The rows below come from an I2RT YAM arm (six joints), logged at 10 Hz.
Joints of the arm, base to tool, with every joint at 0 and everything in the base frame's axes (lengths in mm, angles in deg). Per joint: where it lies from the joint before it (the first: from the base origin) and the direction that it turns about. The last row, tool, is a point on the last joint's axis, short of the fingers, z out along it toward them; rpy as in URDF.
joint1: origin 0.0 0.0 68.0 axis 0 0 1
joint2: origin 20.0 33.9 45.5 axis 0 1 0
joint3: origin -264.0 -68.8 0.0 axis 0 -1 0
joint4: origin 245.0 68.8 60.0 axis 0 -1 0
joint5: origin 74.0 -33.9 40.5 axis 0 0 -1
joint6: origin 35.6 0.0 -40.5 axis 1 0 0
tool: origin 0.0 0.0 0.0 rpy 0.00 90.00 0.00
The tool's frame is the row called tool.
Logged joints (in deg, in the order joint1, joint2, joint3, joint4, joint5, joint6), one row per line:
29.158 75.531 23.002 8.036 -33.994 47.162
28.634 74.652 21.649 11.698 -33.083 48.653
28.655 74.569 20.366 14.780 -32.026 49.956
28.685 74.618 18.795 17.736 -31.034 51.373
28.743 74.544 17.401 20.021 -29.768 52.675
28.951 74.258 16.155 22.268 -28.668 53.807
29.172 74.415 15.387 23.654 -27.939 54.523
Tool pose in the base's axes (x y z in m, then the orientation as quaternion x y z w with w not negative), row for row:
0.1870 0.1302 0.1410 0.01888 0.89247 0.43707 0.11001
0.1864 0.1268 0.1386 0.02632 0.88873 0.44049 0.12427
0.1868 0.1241 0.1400 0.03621 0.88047 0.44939 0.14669
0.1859 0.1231 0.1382 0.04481 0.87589 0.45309 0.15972
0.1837 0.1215 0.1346 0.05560 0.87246 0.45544 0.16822
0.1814 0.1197 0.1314 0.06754 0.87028 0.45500 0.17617
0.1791 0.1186 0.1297 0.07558 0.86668 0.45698 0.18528
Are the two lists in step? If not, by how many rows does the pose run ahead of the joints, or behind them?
The pose runs 1 row behind the joints: the pose in row i belongs to the joints in row i - 1.
